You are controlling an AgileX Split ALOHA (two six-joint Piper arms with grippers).
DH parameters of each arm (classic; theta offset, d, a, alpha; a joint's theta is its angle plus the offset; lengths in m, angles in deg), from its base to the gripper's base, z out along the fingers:
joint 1: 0 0.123 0 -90
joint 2: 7.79 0 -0.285 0
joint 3: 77.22 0 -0.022 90
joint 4: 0 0.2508 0 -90
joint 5: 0 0 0.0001 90
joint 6: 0 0.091 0 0
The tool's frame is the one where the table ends.
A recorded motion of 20 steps. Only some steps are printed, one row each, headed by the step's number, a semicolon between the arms.
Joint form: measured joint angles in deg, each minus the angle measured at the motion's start. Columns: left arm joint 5, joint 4, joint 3, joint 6, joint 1, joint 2; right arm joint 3, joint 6, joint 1, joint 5, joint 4, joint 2.
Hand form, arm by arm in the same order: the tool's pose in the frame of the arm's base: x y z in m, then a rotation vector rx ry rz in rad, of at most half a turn. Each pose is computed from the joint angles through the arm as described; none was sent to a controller.
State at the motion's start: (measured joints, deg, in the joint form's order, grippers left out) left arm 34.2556 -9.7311 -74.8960 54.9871 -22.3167 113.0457; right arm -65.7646 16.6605 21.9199 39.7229 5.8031 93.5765
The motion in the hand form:
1: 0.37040 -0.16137 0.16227 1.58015 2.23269 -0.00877; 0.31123 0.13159 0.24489 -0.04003 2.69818 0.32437
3: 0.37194 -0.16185 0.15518 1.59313 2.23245 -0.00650; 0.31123 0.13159 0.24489 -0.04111 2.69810 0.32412
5: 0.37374 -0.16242 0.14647 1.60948 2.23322 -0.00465; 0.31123 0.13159 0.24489 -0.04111 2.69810 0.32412
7: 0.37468 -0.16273 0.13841 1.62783 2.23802 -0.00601; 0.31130 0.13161 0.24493 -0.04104 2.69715 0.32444
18: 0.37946 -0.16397 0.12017 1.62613 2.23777 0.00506; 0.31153 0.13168 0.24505 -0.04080 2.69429 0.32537
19: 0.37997 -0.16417 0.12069 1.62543 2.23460 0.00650; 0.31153 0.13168 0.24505 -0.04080 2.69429 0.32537
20: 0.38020 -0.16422 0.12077 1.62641 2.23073 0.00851; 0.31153 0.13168 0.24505 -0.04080 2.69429 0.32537
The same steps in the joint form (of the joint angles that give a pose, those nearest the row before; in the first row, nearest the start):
1: -0.18 0.00 0.00 0.27 0.00 0.47; 0.00 0.00 0.00 0.00 0.00 0.00
3: -0.83 0.00 0.00 0.81 0.00 1.53; 0.00 -0.04 0.00 0.00 0.00 0.00
5: -1.51 0.00 -0.06 1.46 0.00 2.85; 0.00 -0.04 0.00 0.00 0.00 0.00
7: -1.79 0.00 -0.11 2.03 0.00 4.03; 0.00 -0.05 0.00 -0.05 0.00 0.00
18: -4.72 0.00 -0.18 2.31 0.00 6.84; 0.00 -0.05 0.00 -0.22 0.00 0.00
19: -4.78 0.00 -0.29 2.36 0.00 6.84; 0.00 -0.05 0.00 -0.22 0.00 0.00
20: -4.94 0.00 -0.29 2.50 0.00 6.84; 0.00 -0.05 0.00 -0.22 0.00 0.00

